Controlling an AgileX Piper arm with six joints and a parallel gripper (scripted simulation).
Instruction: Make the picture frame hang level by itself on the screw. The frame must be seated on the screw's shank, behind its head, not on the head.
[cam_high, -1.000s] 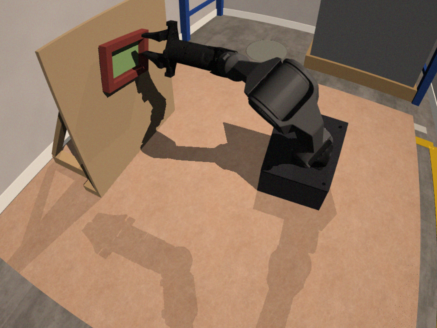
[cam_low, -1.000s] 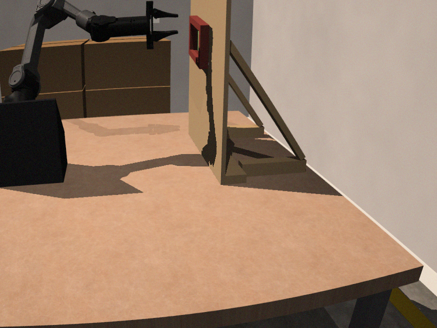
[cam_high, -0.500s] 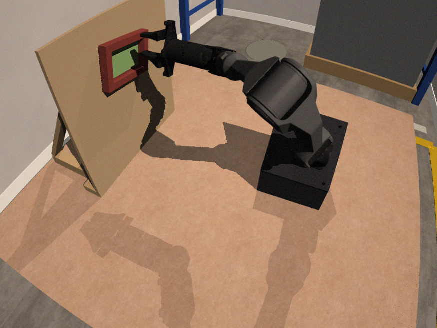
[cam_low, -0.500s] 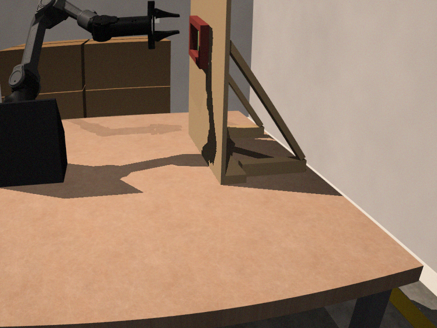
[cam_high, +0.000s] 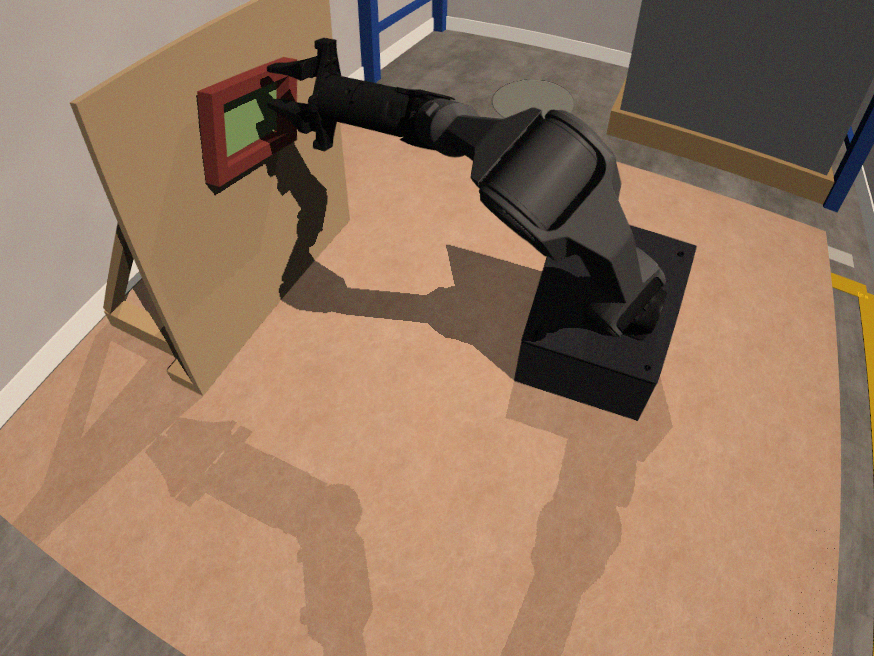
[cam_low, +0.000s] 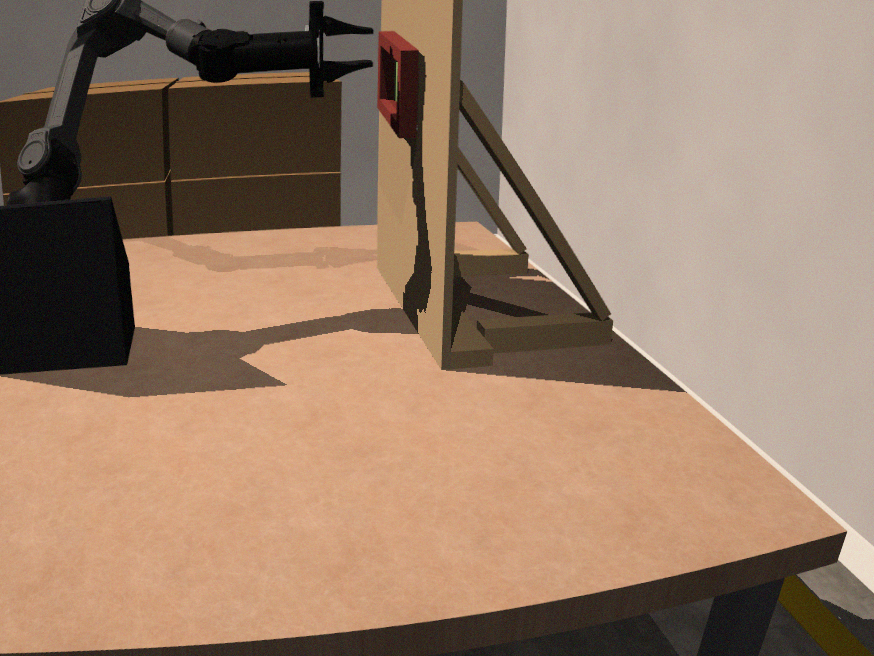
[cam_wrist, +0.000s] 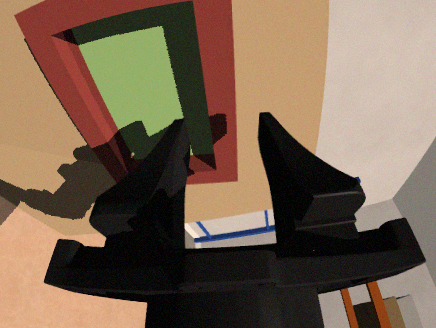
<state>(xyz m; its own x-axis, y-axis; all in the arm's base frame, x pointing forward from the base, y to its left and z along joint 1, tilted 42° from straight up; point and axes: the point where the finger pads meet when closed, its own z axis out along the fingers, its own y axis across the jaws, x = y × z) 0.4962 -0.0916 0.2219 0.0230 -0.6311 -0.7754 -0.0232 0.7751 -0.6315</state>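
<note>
Right now the picture frame is 50 mm below my hand, 50 mm ahead of it and 10 mm to the left of it. From my hand the other things lie so: tan board: 160 mm below, 70 mm ahead, 10 mm to the left.
</note>
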